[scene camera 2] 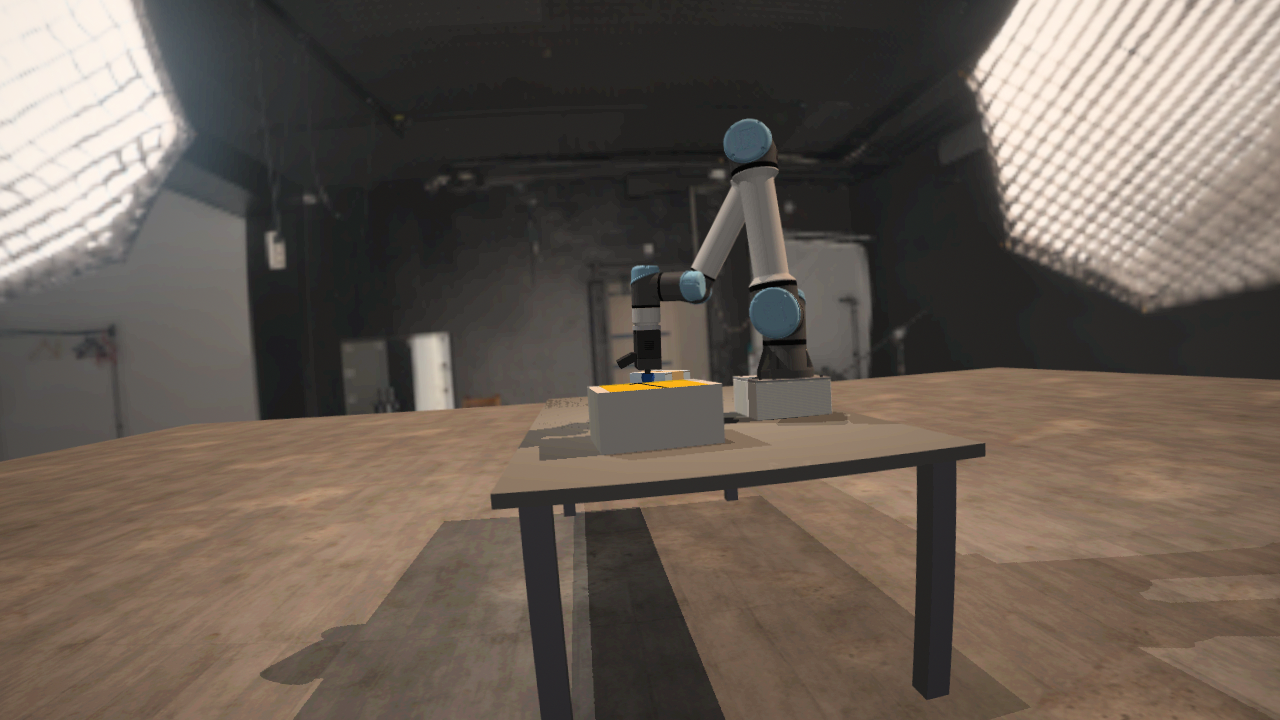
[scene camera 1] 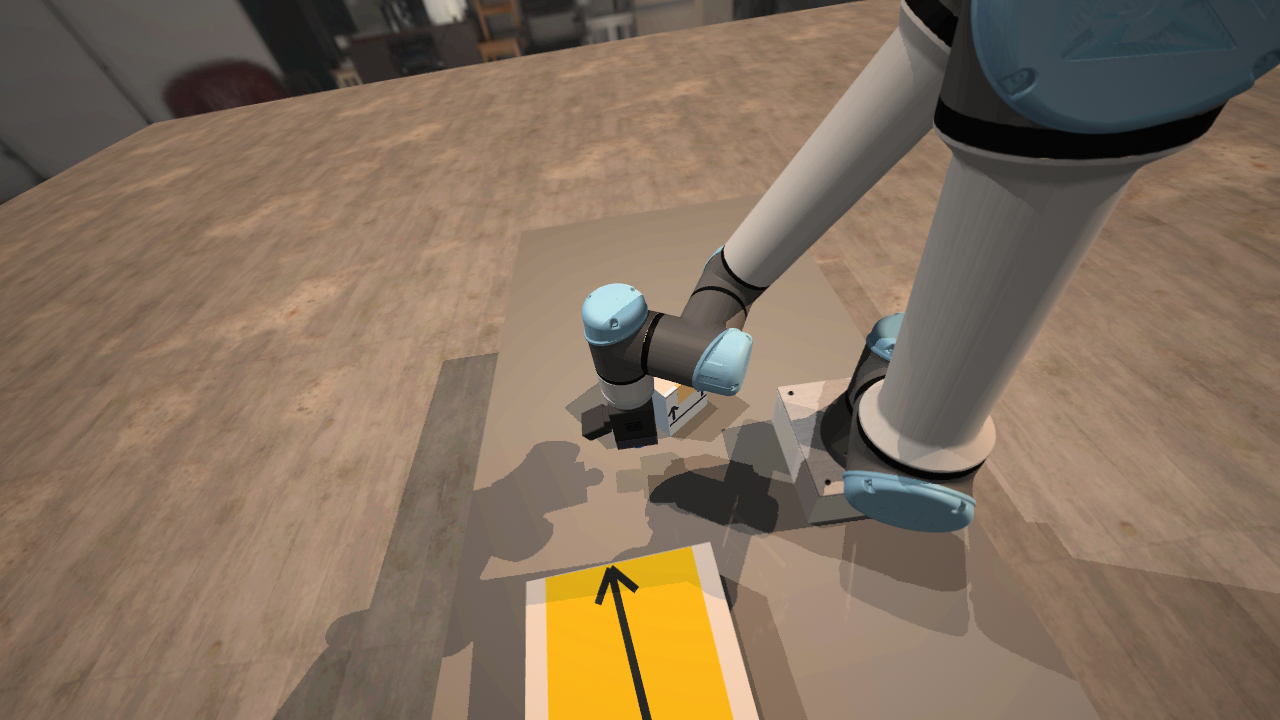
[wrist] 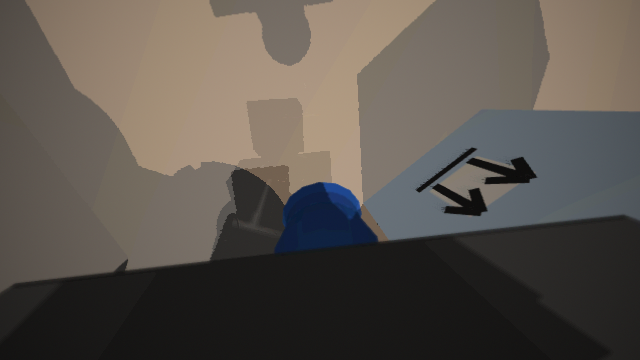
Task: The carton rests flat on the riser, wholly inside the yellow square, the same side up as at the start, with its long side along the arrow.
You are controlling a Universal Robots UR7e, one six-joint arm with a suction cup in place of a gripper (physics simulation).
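Observation:
The white carton point(scene camera 1: 687, 411) point(scene camera 2: 682, 375) point(wrist: 575, 140) with orange tape stands upright on the table behind the riser, partly hidden by my arm in scene camera 1. Black arrows show on its side. My gripper point(scene camera 1: 635, 428) point(scene camera 2: 647, 377) point(wrist: 322, 215) has its blue suction cup pointing down beside the carton, at about the height of the carton's upper part; it holds nothing. The cup is hidden in scene camera 1. The pale riser point(scene camera 1: 535, 658) point(scene camera 2: 657, 420) bears the yellow square point(scene camera 1: 577, 662) point(scene camera 2: 626, 388) with a black arrow point(scene camera 1: 628, 635) pointing towards the carton's side of the table.
The arm's base stands on a pale block point(scene camera 1: 792, 429) point(scene camera 2: 783, 398) to the right of the carton and riser. The table point(scene camera 1: 554, 268) point(scene camera 2: 742, 474) carries all of these. The arm's shadows fall between the carton and the riser. A dark camera body sits beside the suction tool.

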